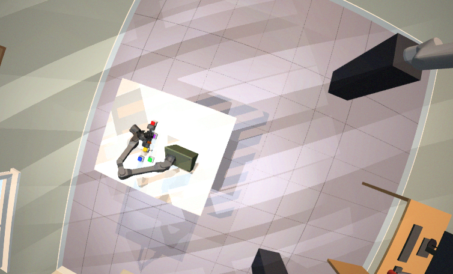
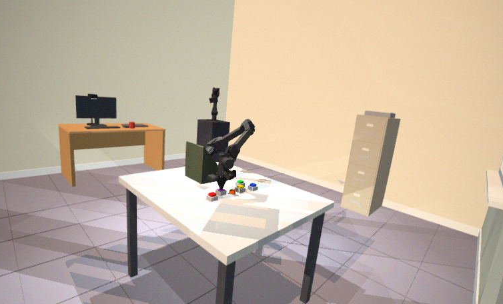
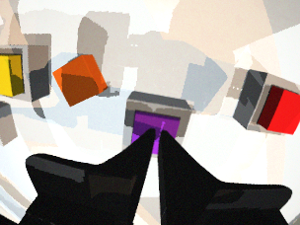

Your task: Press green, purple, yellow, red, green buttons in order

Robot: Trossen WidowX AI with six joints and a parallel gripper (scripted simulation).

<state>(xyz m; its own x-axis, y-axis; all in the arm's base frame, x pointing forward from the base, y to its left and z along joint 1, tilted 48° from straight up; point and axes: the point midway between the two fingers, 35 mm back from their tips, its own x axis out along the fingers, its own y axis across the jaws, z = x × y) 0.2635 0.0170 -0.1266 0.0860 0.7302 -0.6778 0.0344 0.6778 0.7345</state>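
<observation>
Right now the purple button is 1 cm below my gripper tip. Also, from my gripper tip: orange block (7 cm to the left, 3 cm ahead, 2 cm below); then red button (10 cm to the right, 3 cm ahead); then yellow button (13 cm to the left, 3 cm ahead).
</observation>
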